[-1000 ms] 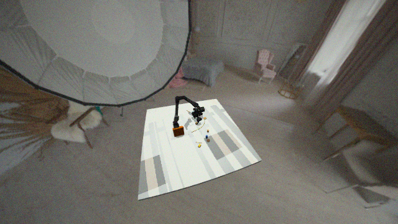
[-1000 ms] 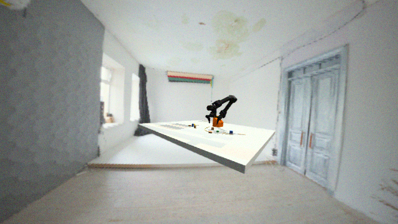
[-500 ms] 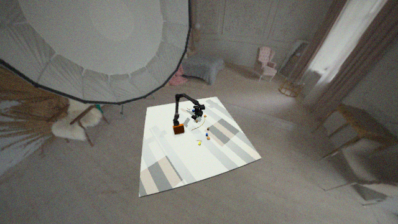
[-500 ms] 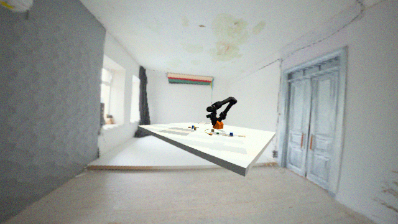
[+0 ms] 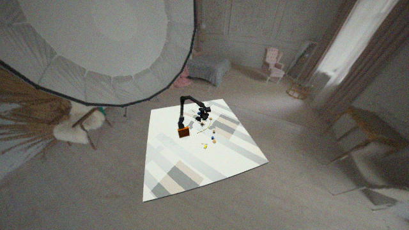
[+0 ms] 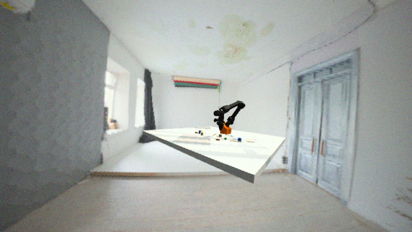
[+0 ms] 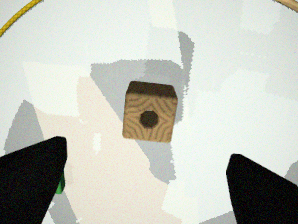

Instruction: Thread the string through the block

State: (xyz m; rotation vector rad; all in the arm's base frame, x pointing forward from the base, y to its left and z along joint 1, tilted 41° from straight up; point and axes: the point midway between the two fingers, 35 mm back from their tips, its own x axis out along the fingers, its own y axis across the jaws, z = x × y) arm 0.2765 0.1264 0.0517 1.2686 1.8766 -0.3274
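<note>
Now: gripper tip 60 mm above the wooden block. Also, from my gripper tip: green block 100 mm to the left, 70 mm below, 40 mm ahead; yellow piece 360 mm to the right, 70 mm below, 20 mm behind; blue cube 240 mm to the left, 60 mm below, 20 mm behind.
</note>
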